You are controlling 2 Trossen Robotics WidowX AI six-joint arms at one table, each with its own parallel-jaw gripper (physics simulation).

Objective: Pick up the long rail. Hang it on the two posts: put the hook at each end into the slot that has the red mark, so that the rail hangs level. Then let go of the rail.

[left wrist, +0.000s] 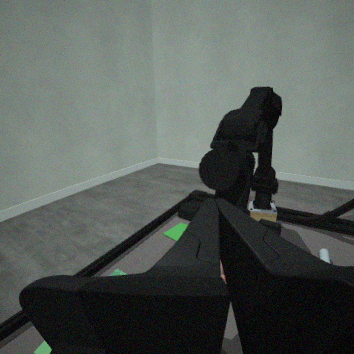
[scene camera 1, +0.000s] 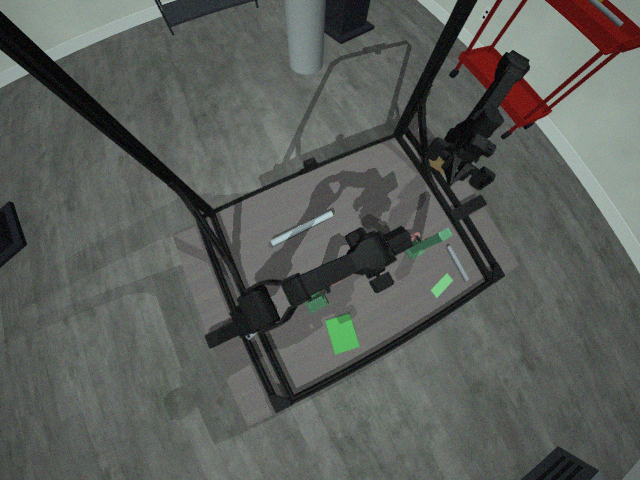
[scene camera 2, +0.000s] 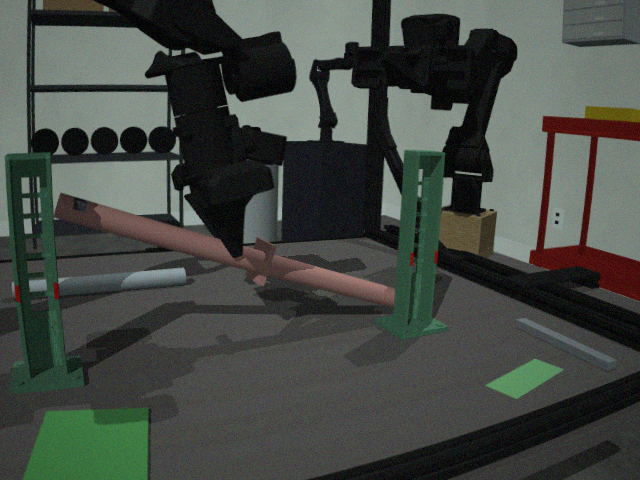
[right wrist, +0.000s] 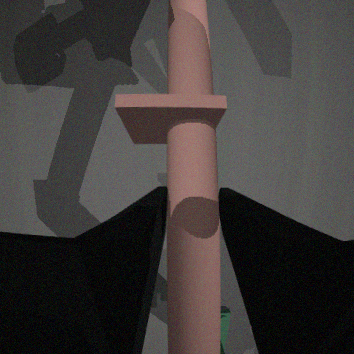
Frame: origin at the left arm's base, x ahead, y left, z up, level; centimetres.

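Seen in the pictures: left gripper, fingertip midpoint: [left wrist: 213, 206] [scene camera 1: 450, 185] [scene camera 2: 384, 56]; right gripper, fingertip midpoint: [scene camera 2: 233, 254] [right wrist: 192, 195]; left arm's base, link origin: [scene camera 2: 465, 210]; right arm's base, link origin: [left wrist: 261, 205].
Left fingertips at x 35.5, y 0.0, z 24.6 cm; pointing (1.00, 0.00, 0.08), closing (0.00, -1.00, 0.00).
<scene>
Pixels of each thing's top centre, then the offset from my left fingertips to it. "pt": a spot on its surface instead.
- left green post, top centre: [scene camera 2: 28, 153] [scene camera 1: 316, 304] dx +42.4, dy -11.8, dz -11.8 cm
- right green post, top centre: [scene camera 2: 424, 151] [scene camera 1: 445, 234] dx +5.7, dy +9.0, dz -11.8 cm
- pale tube, top centre: [scene camera 2: 99, 274] [scene camera 1: 302, 227] dx +23.3, dy -30.8, dz -30.8 cm
- grey bar, top centre: [scene camera 2: 563, 338] [scene camera 1: 458, 263] dx +0.6, dy +27.0, dz -32.4 cm
- large green patch, surface spot: [scene camera 2: 93, 444] [scene camera 1: 342, 332] pt dx +46.1, dy +1.9, dz -33.1 cm
The long pink rail [scene camera 2: 330, 281] [right wrist: 192, 280] is tilted in scene camera 2. Its left end is high beside the left green post [scene camera 2: 40, 335] [scene camera 1: 317, 303]; its right end is low and passes behind the right green post [scene camera 2: 426, 248] [scene camera 1: 431, 243]. Contact with either post cannot be told. The left end stands above its post's red marks, the right end below its post's. Hooks in slots cannot be made out. My right gripper [scene camera 2: 236, 253] [right wrist: 192, 195] is shut on the rail near its square collar [right wrist: 172, 101]. My left gripper [left wrist: 213, 206] [scene camera 1: 450, 180] is shut, empty, away from the rail.
A pale tube [scene camera 1: 302, 228] [scene camera 2: 129, 279] lies behind the posts. A grey bar [scene camera 1: 457, 262] [scene camera 2: 566, 343] lies at the right. A large green patch [scene camera 1: 342, 335] [scene camera 2: 93, 444] and a small one [scene camera 1: 442, 285] [scene camera 2: 524, 378] lie in front. A black frame [scene camera 1: 392, 342] edges the table.
</scene>
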